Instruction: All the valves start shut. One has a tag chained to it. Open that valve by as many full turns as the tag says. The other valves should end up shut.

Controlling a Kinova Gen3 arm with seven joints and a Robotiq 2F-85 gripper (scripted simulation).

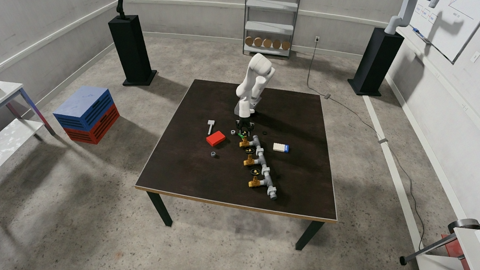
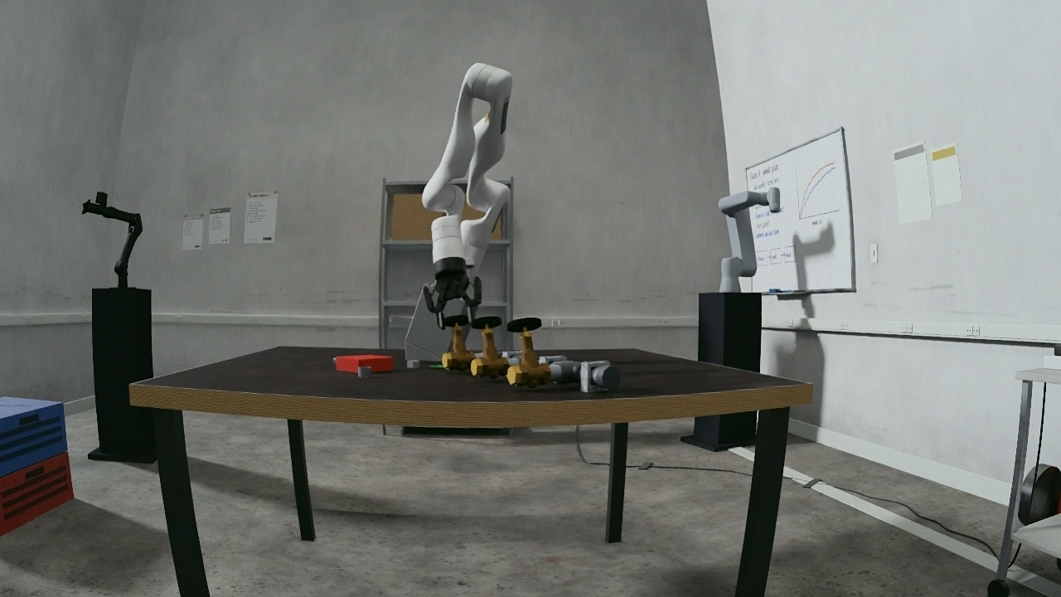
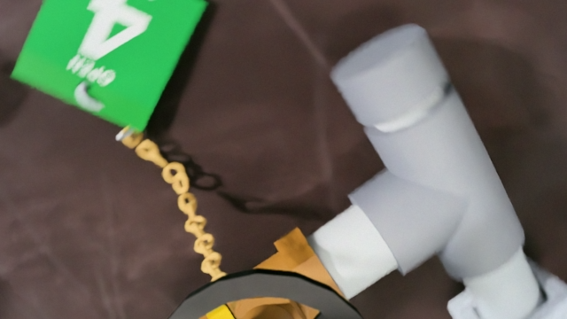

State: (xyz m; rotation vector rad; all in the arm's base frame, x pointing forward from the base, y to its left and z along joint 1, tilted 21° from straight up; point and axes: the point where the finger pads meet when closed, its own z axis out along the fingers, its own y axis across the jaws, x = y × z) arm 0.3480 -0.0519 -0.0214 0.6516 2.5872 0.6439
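The green tag is 9 cm behind my hand, 2 cm to the right of it and 11 cm below it. The rest, counted from my hand: white-and-blue box 4 cm ahead, 27 cm to the left, 11 cm below; red block 3 cm behind, 22 cm to the right, 10 cm below; small grey ring 12 cm ahead, 22 cm to the right, 11 cm below.
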